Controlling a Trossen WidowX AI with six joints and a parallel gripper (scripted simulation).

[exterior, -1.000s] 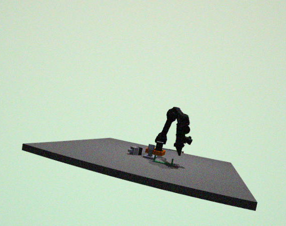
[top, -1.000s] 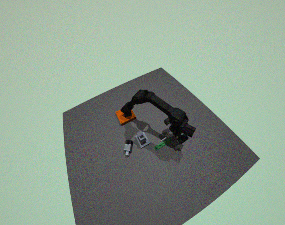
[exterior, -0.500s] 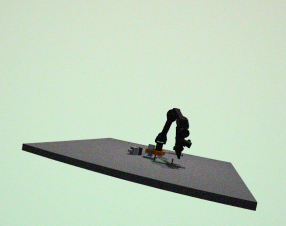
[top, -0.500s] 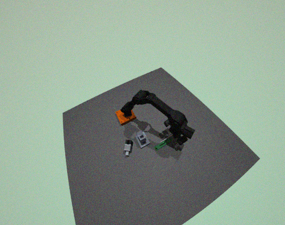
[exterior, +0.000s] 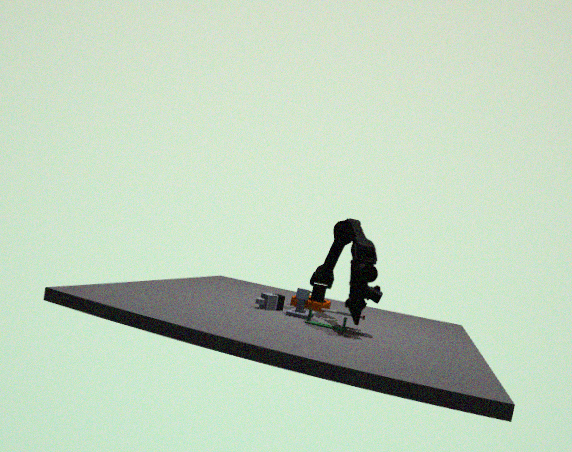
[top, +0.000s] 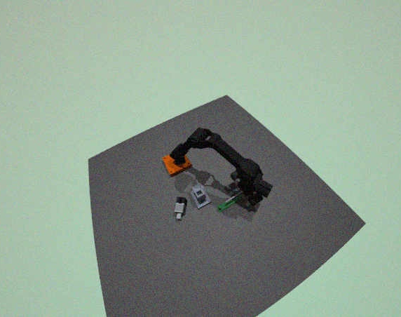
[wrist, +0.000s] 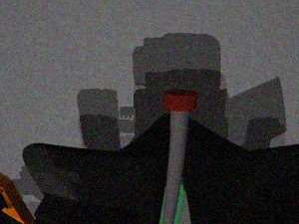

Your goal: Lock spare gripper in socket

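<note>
My gripper tip is 30 mm short of the green rest, 100 mm to the left of it and 10 mm above it. The rest, counted from my gripper tip: grey mount: 50 mm behind, 230 mm to the right, 20 mm above; then spare gripper: 20 mm behind, 350 mm to the right.
</note>
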